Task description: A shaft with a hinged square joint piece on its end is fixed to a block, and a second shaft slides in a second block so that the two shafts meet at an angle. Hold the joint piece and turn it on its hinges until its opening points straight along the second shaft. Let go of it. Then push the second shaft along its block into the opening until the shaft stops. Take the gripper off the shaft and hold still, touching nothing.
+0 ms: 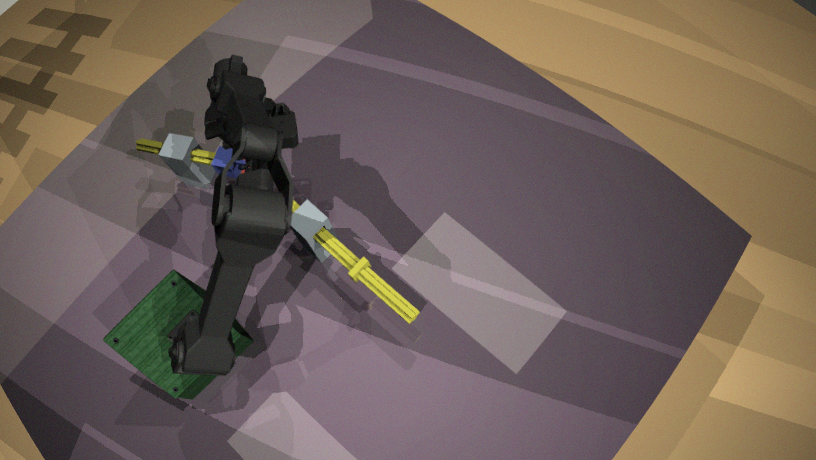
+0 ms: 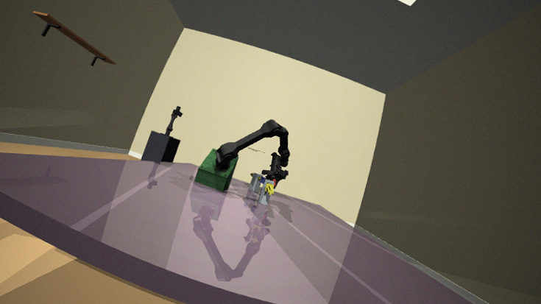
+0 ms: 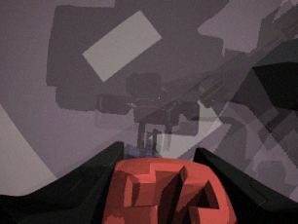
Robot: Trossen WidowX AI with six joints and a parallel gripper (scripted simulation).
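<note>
Now: gripper tip 30 mm below the red joint piece, 20 mm to the right of it and 20 mm past it.
</note>
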